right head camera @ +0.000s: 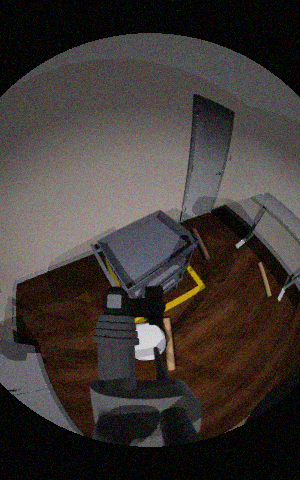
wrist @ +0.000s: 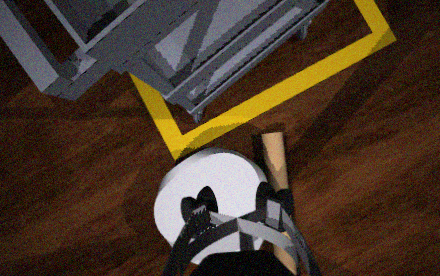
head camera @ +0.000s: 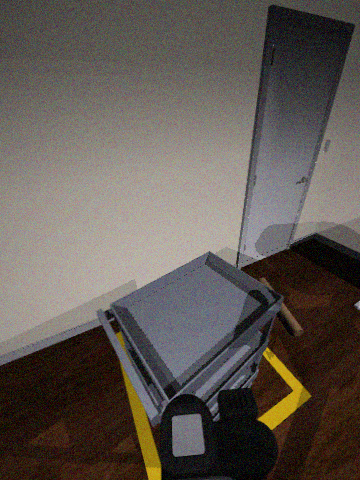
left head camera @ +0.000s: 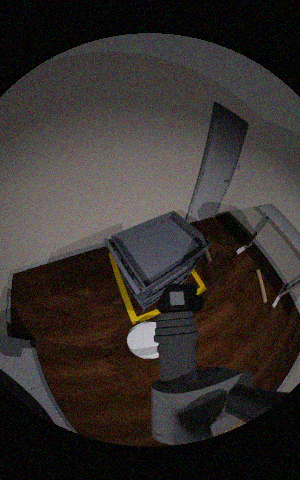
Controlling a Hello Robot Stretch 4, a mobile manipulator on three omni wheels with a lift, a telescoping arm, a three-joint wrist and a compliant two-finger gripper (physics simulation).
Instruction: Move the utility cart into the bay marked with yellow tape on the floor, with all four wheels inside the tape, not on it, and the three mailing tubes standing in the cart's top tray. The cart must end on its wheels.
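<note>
The grey utility cart (head camera: 190, 320) (left head camera: 157, 245) (right head camera: 145, 245) stands upright in the yellow tape bay (head camera: 285, 412) (wrist: 285, 95). Two of its wheels show inside the tape in the wrist view, the nearer one close to a corner; the others are hidden. No tubes stand in its top tray. One mailing tube (right head camera: 170, 345) (wrist: 275, 155) lies on the floor beside the bay's near side. A second tube (head camera: 291, 319) (right head camera: 201, 244) lies beyond the cart. A third tube (left head camera: 262, 286) (right head camera: 265, 279) lies farther right. My gripper (wrist: 236, 199) is partly open and empty, above the floor outside the bay.
A white round object (left head camera: 142, 340) (right head camera: 150, 340) (wrist: 225, 175) lies below the gripper, beside the near tube and close to a tape corner. A wall rises behind the cart, with a door (head camera: 285, 135) at the right. Legged furniture (right head camera: 241, 243) stands at the far right.
</note>
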